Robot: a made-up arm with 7 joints. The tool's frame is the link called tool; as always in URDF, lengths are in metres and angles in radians.
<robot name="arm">
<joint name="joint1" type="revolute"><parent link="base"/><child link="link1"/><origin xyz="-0.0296 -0.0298 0.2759" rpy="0 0 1.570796"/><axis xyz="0 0 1"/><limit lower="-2.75" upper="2.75" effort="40" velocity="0.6"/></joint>
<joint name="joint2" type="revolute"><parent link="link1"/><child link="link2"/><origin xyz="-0.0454 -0.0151 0.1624" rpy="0 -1.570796 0"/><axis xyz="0 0 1"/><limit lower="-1.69" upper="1.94" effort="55" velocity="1.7"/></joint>
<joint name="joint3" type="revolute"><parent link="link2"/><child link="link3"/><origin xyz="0.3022 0.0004 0.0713" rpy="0 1.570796 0"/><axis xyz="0 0 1"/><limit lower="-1.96" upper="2.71" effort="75" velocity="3"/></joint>
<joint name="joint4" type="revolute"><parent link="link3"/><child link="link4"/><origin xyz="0.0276 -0.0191 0.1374" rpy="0 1.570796 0"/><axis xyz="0 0 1"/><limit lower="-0.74" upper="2.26" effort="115" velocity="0.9"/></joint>
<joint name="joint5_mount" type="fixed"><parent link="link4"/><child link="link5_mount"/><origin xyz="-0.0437 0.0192 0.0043"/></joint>
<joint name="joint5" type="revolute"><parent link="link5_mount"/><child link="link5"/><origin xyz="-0.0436 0.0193 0.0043" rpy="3.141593 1.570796 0"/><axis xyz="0 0 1"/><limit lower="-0.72" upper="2.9" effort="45" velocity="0.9"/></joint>
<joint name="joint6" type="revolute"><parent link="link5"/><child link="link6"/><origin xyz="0.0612 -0.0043 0.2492" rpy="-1.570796 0 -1.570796"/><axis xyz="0 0 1"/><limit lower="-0.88" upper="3.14" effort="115" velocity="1.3"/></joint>
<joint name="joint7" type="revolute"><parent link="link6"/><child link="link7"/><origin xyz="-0.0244 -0.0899 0.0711" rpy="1.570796 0 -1.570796"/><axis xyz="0 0 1"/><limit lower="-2.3" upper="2.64" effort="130" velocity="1.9"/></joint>
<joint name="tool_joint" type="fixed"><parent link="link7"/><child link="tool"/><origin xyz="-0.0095 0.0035 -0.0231" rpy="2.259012 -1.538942 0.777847"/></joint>
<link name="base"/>
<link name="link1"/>
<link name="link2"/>
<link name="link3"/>
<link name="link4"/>
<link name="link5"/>
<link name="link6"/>
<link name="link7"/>
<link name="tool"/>
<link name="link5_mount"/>
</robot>
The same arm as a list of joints. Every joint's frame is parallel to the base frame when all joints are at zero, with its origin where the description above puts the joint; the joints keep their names.
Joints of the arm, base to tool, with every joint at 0 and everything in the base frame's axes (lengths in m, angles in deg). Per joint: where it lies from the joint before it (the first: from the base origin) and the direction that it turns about. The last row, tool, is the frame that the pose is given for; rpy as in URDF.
joint1: offset -0.0296 -0.0298 0.2759 axis +z
joint2: offset 0.0151 -0.0454 0.1624 axis -y
joint3: offset -0.0004 -0.0713 0.3022 axis +z
joint4: offset 0.0191 0.0276 0.1374 axis +y
joint5: offset -0.0385 0.0086 0.0873 axis +z
joint6: offset -0.0043 -0.0612 0.2492 axis -y
joint7: offset 0.0244 -0.0711 0.0899 axis +x
tool: offset -0.0231 -0.0035 -0.0095 rpy -5.99 -1.3 -1.28
Joint limits (deg, base to tool): -157.56..157.56 -96.83..111.15 -112.3..155.27 -42.4..129.49 -41.25..166.16 -50.42..179.91 -131.78..151.26

